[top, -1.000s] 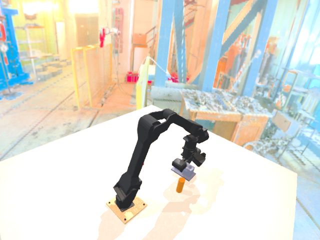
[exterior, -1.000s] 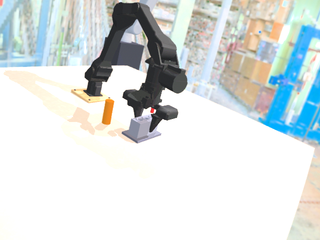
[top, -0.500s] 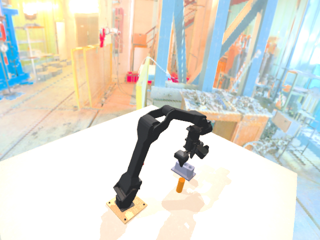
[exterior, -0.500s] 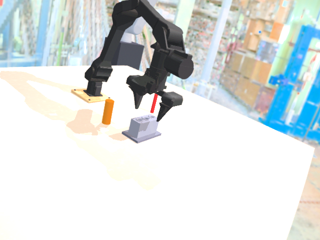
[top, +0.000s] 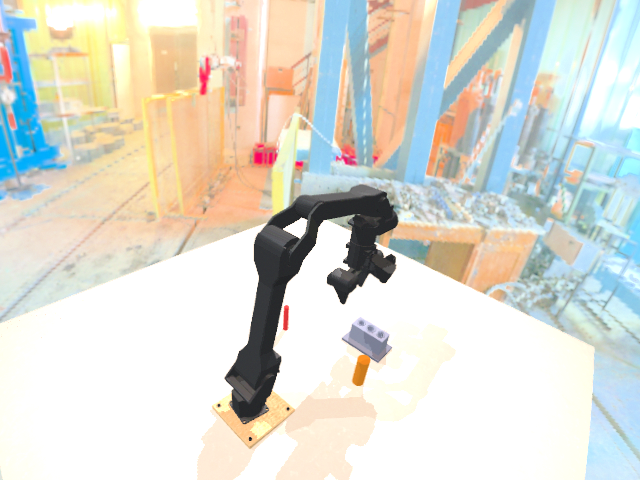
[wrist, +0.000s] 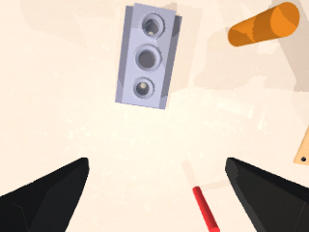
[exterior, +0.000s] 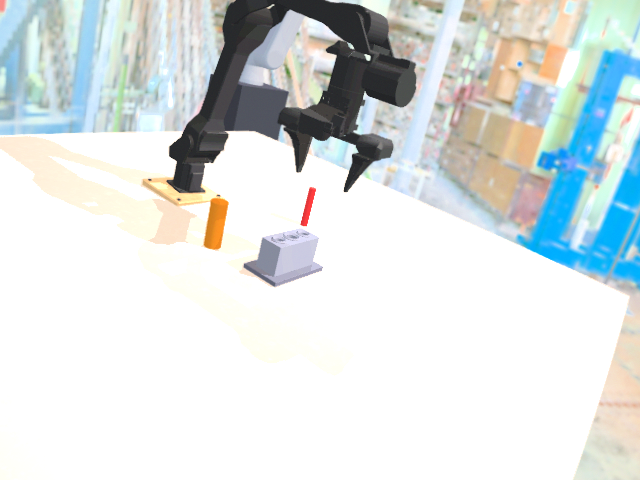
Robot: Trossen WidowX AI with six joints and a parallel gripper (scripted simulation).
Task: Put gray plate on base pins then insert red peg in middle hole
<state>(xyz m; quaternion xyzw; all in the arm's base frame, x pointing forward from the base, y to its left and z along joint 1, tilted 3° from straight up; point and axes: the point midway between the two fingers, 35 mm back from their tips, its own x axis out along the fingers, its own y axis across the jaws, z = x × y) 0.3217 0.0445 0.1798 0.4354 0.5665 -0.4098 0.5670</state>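
The red peg is 12 cm behind my gripper tip, 11 cm to the left of it and 10 cm below it. Round my gripper tip: gray plate 9 cm below, 6 cm to the right, 3 cm ahead; orange cylinder 13 cm to the right, 10 cm below, 8 cm behind; base 13 cm below, 6 cm to the right, 2 cm ahead.
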